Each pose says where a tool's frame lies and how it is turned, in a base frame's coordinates. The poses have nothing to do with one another.
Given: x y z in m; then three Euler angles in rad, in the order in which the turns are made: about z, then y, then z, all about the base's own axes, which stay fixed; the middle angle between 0 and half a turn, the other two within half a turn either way.
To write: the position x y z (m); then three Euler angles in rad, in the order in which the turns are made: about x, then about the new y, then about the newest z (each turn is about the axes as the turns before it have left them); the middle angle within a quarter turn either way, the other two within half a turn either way. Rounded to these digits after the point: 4 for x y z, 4 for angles.
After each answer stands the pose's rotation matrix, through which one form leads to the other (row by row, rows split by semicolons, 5 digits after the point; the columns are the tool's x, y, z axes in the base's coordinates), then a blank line. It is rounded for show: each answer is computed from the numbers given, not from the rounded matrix.
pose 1, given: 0.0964 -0.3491 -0.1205 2.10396 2.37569 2.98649
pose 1, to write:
0.0964 -0.3491 -0.1205 -2.9941 -0.7544 2.3176
-0.49497 -0.53475 -0.68487; -0.79427 0.59805 0.10708; 0.35232 0.59698 -0.72076

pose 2, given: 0.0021 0.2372 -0.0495 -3.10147 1.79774 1.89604
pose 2, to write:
0.0021 0.2372 -0.0495 -1.8098 -0.3166 -1.6064
-0.03383 0.94969 -0.31135; 0.22585 0.31073 0.92328; 0.97357 -0.03908 -0.22500

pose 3, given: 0.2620 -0.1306 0.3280 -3.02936 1.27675 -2.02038
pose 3, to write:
0.2620 -0.1306 0.3280 1.2464 -0.4290 1.5441
0.02430 -0.90907 -0.41594; 0.30806 0.40262 -0.86197; 0.95106 -0.10719 0.28983

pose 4, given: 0.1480 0.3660 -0.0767 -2.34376 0.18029 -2.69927
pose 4, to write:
0.1480 0.3660 -0.0767 0.0779 -0.1628 1.2465
0.31442 -0.93535 -0.16206; 0.94099 0.32962 -0.07675; 0.12521 -0.12836 0.98379

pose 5, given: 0.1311 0.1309 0.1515 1.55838 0.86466 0.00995
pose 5, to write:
0.1311 0.1309 0.1515 -0.0117 0.8646 1.5737
-0.00189 -0.64894 0.76084; 0.99995 0.00596 0.00757; -0.00945 0.76082 0.64890

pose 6, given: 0.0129 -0.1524 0.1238 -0.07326 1.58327 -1.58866
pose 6, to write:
0.0129 -0.1524 0.1238 1.5833 -0.0179 -1.6438
-0.07296 0.99717 -0.01786; 0.01375 -0.01690 -0.99976; -0.99724 -0.07319 -0.01247

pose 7, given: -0.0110 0.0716 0.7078 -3.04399 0.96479 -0.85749
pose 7, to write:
-0.0110 0.0716 0.7078 0.8290 0.5678 2.1263
-0.44462 -0.71628 0.53782; 0.36491 -0.69320 -0.62155; 0.81802 -0.08010 0.56959

